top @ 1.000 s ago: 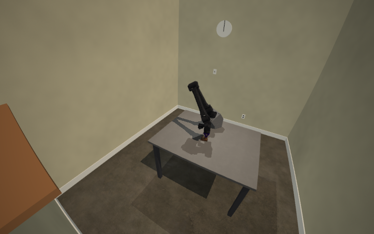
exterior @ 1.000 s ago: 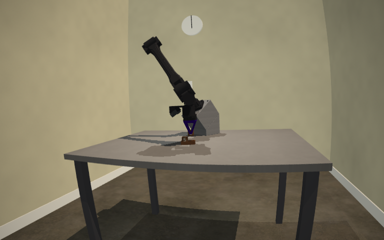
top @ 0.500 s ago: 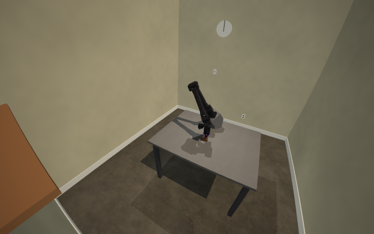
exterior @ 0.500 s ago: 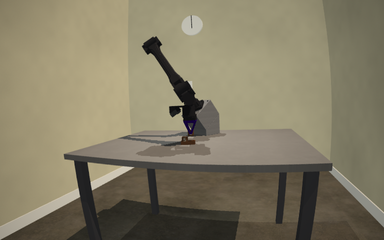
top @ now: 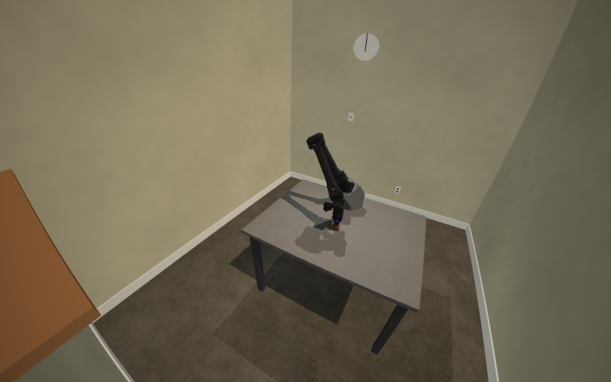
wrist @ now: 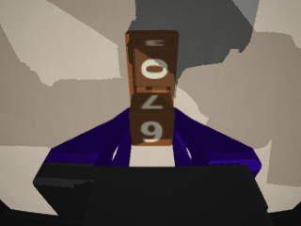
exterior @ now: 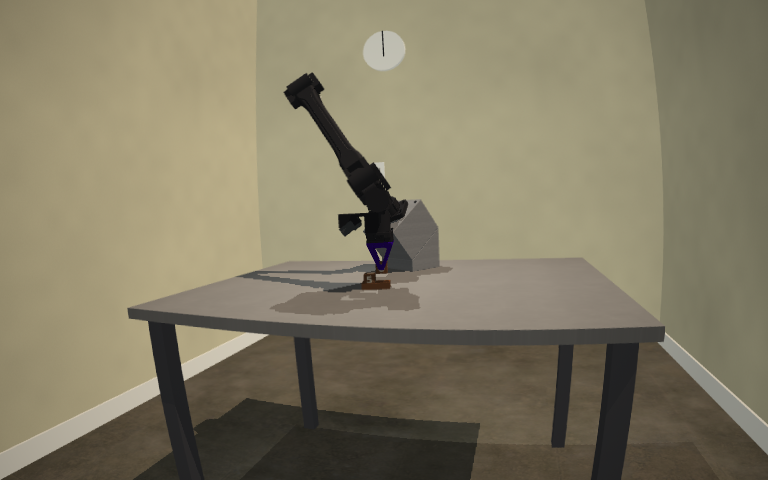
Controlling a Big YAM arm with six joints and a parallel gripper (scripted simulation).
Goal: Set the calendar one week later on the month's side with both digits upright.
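The brown tray is 2 cm to the right of my hand and 5 cm below it.
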